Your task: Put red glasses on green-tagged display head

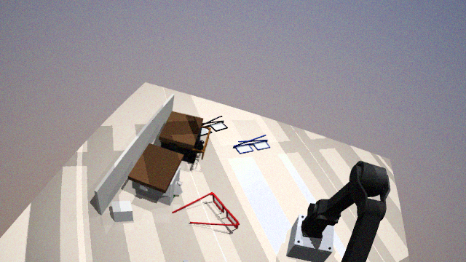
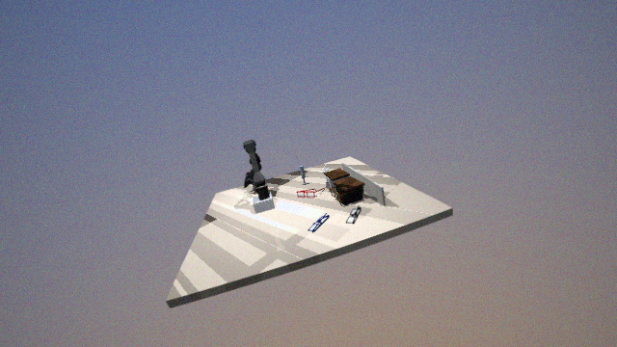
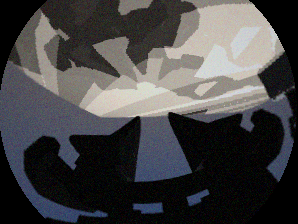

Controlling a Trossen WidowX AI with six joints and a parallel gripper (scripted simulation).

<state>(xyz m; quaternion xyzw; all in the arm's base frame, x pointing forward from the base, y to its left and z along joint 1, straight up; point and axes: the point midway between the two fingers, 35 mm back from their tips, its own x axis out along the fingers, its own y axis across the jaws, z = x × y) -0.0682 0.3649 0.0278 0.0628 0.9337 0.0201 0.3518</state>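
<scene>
Right now the red glasses is 410 mm to the right of my gripper tip, 410 mm ahead of it and 50 mm below it. Also, from my gripper tip: grey block: 650 mm ahead, 330 mm to the right, 50 mm below; grey upright panel: 680 mm ahead, 600 mm to the right, 20 mm below.
</scene>
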